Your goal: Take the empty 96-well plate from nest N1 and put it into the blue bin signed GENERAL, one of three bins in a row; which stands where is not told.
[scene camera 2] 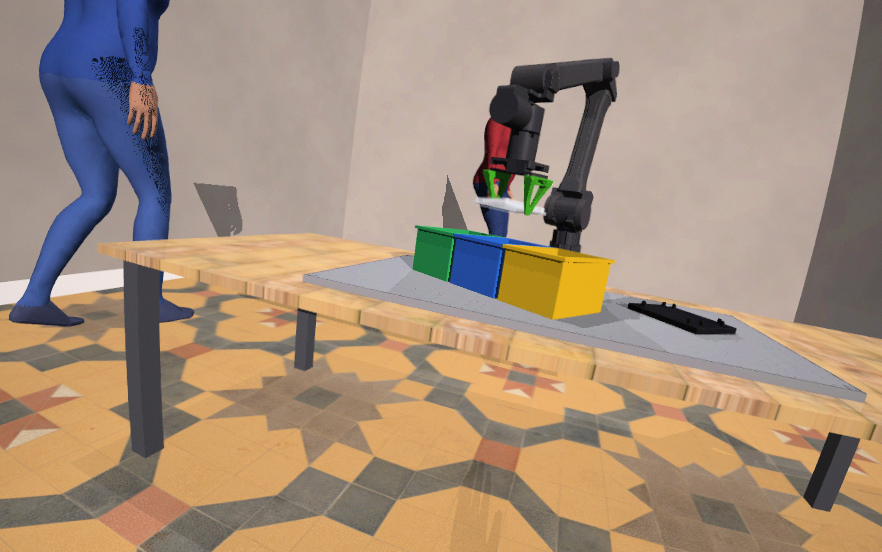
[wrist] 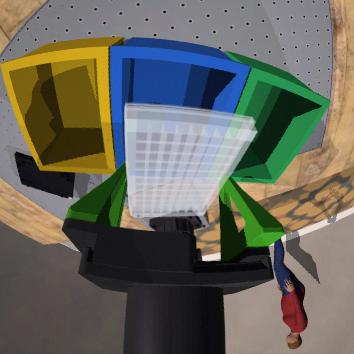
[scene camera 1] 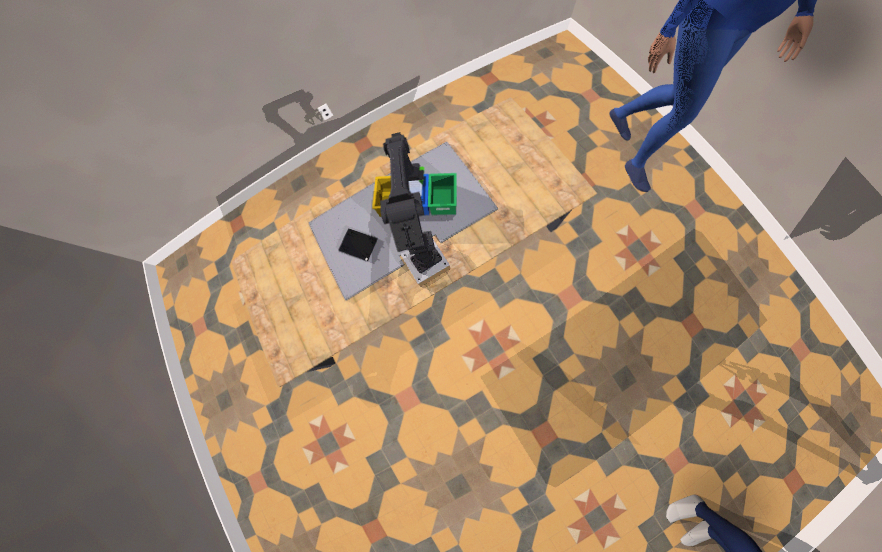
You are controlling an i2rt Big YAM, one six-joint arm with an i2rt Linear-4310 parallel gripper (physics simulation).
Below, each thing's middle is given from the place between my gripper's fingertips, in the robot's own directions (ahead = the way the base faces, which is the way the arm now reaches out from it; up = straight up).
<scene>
My hand is 10 mm below the clear 96-well plate (scene camera 2: 504,204). Also, from my hand: black nest (scene camera 2: 676,317) (20 mm behind, 370 mm to the left, 150 mm below).
</scene>
